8 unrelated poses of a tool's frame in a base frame.
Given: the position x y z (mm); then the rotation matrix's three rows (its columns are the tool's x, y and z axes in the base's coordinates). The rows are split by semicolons.
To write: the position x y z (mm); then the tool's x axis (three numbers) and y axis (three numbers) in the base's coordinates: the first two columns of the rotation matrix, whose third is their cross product. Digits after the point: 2 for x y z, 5 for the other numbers. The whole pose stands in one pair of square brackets.
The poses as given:
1: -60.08 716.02 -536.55; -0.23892 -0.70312 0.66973; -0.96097 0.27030 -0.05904; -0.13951 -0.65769 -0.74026
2: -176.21 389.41 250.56; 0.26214 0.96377 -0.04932; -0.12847 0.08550 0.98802; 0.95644 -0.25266 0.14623
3: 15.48 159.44 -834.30; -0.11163 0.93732 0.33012; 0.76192 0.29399 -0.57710; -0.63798 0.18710 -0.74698
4: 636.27 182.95 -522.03; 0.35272 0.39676 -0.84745; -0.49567 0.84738 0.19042; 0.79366 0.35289 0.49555
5: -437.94 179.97 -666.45; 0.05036 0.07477 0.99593; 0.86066 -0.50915 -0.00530; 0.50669 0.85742 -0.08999
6: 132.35 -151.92 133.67; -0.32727 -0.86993 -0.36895; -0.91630 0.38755 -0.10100; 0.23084 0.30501 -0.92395
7: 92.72 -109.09 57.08; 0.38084 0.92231 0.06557; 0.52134 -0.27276 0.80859; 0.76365 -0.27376 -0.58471
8: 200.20 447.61 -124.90; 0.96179 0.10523 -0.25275; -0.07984 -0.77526 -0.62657; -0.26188 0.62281 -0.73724
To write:
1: [-60.08 716.02 -536.55 -0.23892 -0.96097 -0.13951 -0.70312 0.27030 -0.65769]
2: [-176.21 389.41 250.56 0.26214 -0.12847 0.95644 0.96377 0.08550 -0.25266]
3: [15.48 159.44 -834.30 -0.11163 0.76192 -0.63798 0.93732 0.29399 0.18710]
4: [636.27 182.95 -522.03 0.35272 -0.49567 0.79366 0.39676 0.84738 0.35289]
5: [-437.94 179.97 -666.45 0.05036 0.86066 0.50669 0.07477 -0.50915 0.85742]
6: [132.35 -151.92 133.67 -0.32727 -0.91630 0.23084 -0.86993 0.38755 0.30501]
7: [92.72 -109.09 57.08 0.38084 0.52134 0.76365 0.92231 -0.27276 -0.27376]
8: [200.20 447.61 -124.90 0.96179 -0.07984 -0.26188 0.10523 -0.77526 0.62281]
